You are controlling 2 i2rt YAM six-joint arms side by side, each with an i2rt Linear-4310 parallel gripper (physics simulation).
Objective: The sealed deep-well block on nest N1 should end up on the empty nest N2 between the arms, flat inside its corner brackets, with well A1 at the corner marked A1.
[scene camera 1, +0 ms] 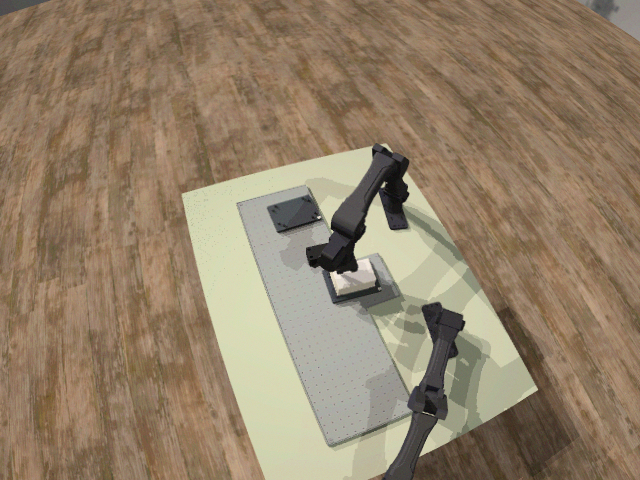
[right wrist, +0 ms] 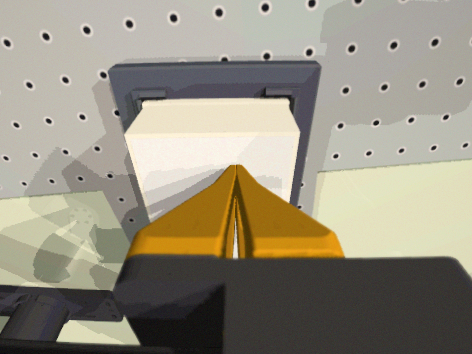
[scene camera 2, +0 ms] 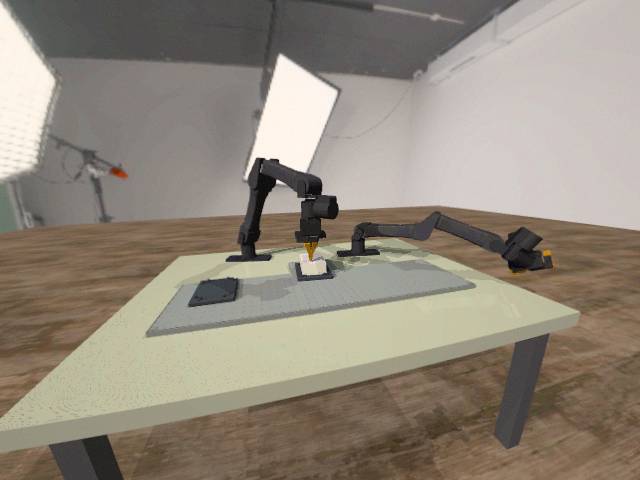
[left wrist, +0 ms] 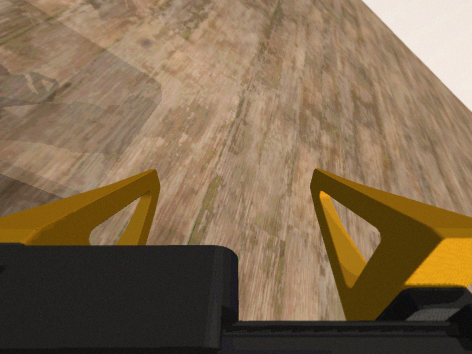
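Pixels of known places: left gripper, fingertip midpoint: [scene camera 2: 539, 267] [left wrist: 235, 177]; right gripper, fingertip midpoint: [scene camera 1: 340, 272] [right wrist: 235, 175] [scene camera 2: 310, 260]; left arm's base, origin of the base link: [scene camera 1: 439, 331] [right wrist: 49, 300] [scene camera 2: 357, 253]; right arm's base, origin of the base link: [scene camera 1: 392, 208] [scene camera 2: 249, 259].
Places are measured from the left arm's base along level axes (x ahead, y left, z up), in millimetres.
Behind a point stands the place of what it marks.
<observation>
The white sealed block [scene camera 1: 354, 281] {y -205, x 243, z 67 mm} [scene camera 2: 313, 267] {y -233, x 300, z 52 mm} [right wrist: 215, 118] {y -231, x 300, z 50 mm} sits on the dark nest between the arms [scene camera 1: 356, 297] {y -172, x 240, z 21 mm} [scene camera 2: 315, 277] {y -229, x 319, z 22 mm} [right wrist: 215, 77] {y -229, x 314, z 25 mm}. It looks level, and two corner brackets show at its far end in the right wrist view; its near end is hidden. Which corner is well A1 cannot be read. The other dark nest [scene camera 1: 294, 213] {y -536, x 370, z 25 mm} [scene camera 2: 213, 291] {y -543, x 392, z 25 mm} is empty. My right gripper [scene camera 2: 310, 259] {y -242, x 280, z 71 mm} [right wrist: 235, 175] {y -242, x 280, z 71 mm} is shut and holds nothing, pointing down at the block's top; I cannot tell whether it touches. My left gripper [left wrist: 235, 177] {y 659, x 303, z -3 mm} [scene camera 2: 532, 265] {y 659, x 303, z -3 mm} is open and empty, past the table's side.
A grey perforated plate [scene camera 1: 320, 310] {y -153, x 360, z 13 mm} [scene camera 2: 361, 291] {y -97, x 427, z 13 mm} lies under the nests on the pale green table [scene camera 1: 222, 289] {y -289, x 656, z 0 mm} [scene camera 2: 289, 351] {y -307, x 651, z 0 mm}. The right arm [scene camera 1: 361, 198] {y -273, x 242, z 377 mm} [scene camera 2: 281, 171] {y -329, x 227, z 377 mm} arches over the plate. The left arm [scene camera 1: 436, 361] {y 135, x 107, z 154 mm} [scene camera 2: 470, 233] {y 358, x 277, z 143 mm} reaches out beyond the table edge.
</observation>
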